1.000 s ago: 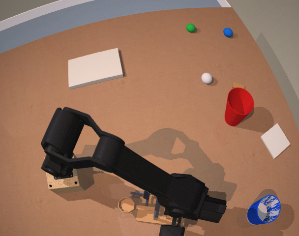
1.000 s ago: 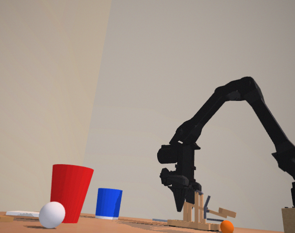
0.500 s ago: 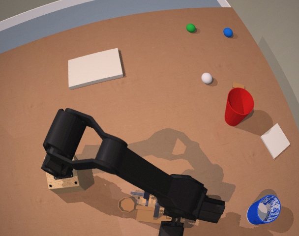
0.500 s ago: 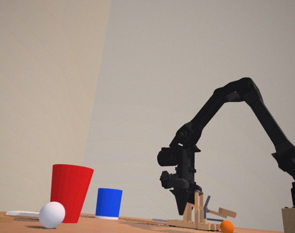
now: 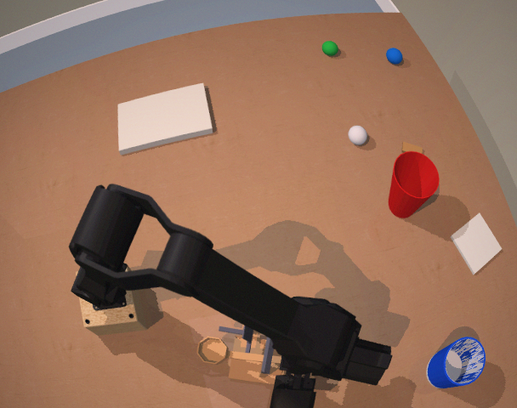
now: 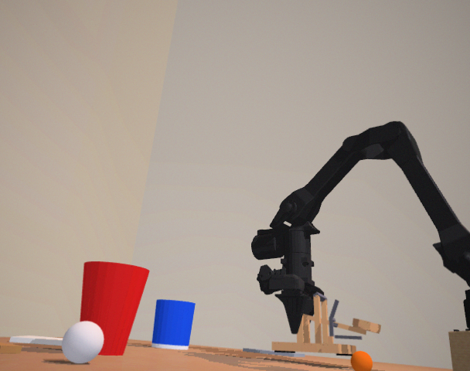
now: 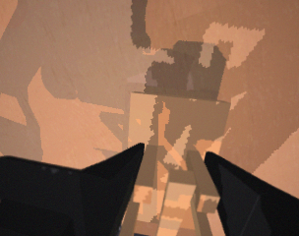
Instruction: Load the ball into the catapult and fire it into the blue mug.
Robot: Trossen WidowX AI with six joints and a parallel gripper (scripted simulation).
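The catapult upright frame is 50 mm above my gripper tip, 40 mm behind it and 20 mm to the left of it. The rest, counted from my gripper tip: blue mug (280 mm ahead, 110 mm to the right, 20 mm below); then orange ball (150 mm to the left, 90 mm behind, 30 mm below); then catapult (60 mm behind, 40 mm to the left, 20 mm above).
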